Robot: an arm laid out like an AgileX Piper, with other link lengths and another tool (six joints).
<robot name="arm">
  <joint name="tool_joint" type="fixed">
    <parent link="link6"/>
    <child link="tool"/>
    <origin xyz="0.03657 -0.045 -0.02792" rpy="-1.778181 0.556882 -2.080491"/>
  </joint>
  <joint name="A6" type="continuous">
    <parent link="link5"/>
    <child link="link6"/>
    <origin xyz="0.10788 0 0.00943"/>
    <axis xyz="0.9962 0 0.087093"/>
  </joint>
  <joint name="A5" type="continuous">
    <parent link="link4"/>
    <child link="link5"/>
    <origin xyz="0 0 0"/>
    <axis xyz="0 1 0"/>
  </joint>
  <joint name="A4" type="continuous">
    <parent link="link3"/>
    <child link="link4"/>
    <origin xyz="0.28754 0 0.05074"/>
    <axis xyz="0.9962 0 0.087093"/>
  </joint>
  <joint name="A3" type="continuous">
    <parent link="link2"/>
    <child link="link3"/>
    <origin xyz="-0.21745 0 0.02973"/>
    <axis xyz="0 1 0"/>
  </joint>
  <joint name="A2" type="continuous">
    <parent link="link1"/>
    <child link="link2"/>
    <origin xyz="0 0 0"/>
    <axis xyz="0 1 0"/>
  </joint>
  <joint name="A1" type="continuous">
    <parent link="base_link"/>
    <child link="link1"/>
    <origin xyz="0 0 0.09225"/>
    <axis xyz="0 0 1"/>
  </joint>
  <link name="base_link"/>
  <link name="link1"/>
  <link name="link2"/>
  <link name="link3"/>
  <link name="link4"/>
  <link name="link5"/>
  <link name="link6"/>
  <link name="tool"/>
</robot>
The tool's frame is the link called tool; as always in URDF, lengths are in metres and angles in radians. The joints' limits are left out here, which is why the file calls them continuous.
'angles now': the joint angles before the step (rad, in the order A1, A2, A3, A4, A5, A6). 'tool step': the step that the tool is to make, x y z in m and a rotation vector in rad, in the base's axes. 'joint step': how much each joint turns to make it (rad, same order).
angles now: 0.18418 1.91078 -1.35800 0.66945 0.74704 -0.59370
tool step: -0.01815 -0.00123 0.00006 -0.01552 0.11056 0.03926
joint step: 0.00001 -0.01046 0.00003 -0.05434 0.12010 0.05967
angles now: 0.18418 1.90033 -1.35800 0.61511 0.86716 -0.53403
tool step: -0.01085 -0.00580 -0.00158 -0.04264 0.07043 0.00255
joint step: 0.00158 -0.00140 0.00001 -0.06878 0.05913 0.06775
